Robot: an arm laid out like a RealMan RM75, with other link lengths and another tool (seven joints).
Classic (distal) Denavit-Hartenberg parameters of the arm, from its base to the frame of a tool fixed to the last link. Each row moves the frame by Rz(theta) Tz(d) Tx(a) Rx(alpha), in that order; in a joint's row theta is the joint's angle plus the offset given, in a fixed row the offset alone. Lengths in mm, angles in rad.
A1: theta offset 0, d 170.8, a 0, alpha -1.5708
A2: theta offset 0, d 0, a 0, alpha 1.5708
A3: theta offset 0, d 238.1, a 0, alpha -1.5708
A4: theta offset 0, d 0, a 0, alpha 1.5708
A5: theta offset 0, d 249.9, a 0, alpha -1.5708
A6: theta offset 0, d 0, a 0, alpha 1.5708
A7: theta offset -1.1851, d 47.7, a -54, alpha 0.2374
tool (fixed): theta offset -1.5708, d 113.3, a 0, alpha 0
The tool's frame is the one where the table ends.
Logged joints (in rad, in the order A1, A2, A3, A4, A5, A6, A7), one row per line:
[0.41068 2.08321 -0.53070 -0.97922 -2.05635 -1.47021 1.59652]
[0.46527 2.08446 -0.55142 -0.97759 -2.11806 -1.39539 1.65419]
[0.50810 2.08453 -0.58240 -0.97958 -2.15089 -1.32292 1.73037]
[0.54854 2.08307 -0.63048 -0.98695 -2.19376 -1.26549 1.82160]
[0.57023 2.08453 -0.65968 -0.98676 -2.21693 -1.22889 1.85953]
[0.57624 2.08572 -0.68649 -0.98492 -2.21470 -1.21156 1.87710]
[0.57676 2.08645 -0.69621 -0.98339 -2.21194 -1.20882 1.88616]
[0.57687 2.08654 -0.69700 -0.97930 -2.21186 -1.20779 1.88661]
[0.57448 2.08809 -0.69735 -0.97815 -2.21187 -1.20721 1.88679]
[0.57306 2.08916 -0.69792 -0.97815 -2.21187 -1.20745 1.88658]
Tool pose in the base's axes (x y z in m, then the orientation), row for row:
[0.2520 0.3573 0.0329 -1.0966 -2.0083 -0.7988]
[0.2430 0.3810 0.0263 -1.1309 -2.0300 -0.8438]
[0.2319 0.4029 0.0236 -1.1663 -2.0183 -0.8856]
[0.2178 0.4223 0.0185 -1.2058 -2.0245 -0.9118]
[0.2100 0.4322 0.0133 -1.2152 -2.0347 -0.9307]
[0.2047 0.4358 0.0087 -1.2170 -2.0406 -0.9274]
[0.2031 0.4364 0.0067 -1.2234 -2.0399 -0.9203]
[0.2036 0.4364 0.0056 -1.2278 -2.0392 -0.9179]
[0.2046 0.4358 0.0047 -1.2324 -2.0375 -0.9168]
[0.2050 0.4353 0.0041 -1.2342 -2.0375 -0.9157]
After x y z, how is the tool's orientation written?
As a rotation vector, in radians.
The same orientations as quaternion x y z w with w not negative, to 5 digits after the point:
[-0.42362 -0.77582 -0.30858 0.35133]
[-0.43206 -0.77556 -0.32237 0.32848]
[-0.44338 -0.76728 -0.33667 0.31835]
[-0.45485 -0.76368 -0.34395 0.30265]
[-0.45627 -0.76397 -0.34945 0.29334]
[-0.45647 -0.76538 -0.34785 0.29125]
[-0.45888 -0.76513 -0.34519 0.29128]
[-0.46045 -0.76475 -0.34423 0.29095]
[-0.46213 -0.76402 -0.34378 0.29073]
[-0.46275 -0.76394 -0.34333 0.29050]

